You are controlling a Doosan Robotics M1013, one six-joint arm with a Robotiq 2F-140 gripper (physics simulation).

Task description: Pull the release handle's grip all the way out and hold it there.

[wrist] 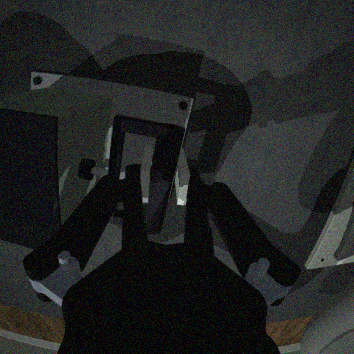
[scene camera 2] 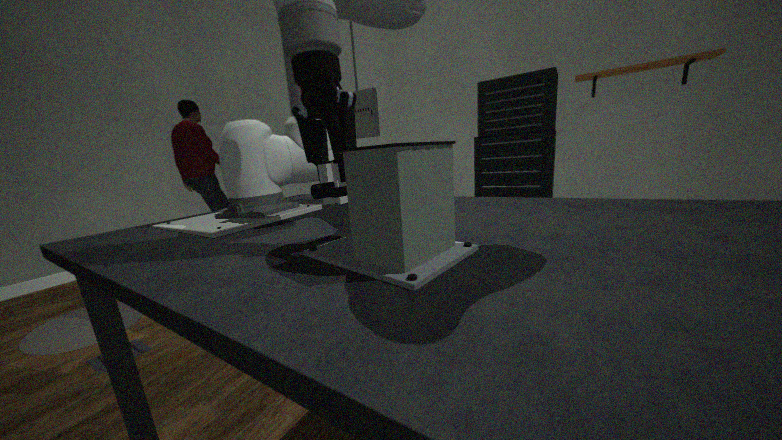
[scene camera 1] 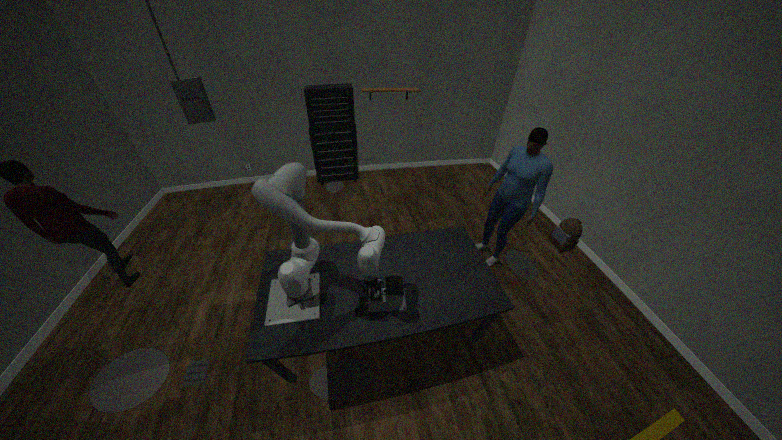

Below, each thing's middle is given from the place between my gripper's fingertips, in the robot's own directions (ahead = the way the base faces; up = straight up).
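Looking at the bolted base plate (scene camera 2: pixel 340 252), I find my hand 1 cm to the left of it, 10 cm short of it and 8 cm above it.
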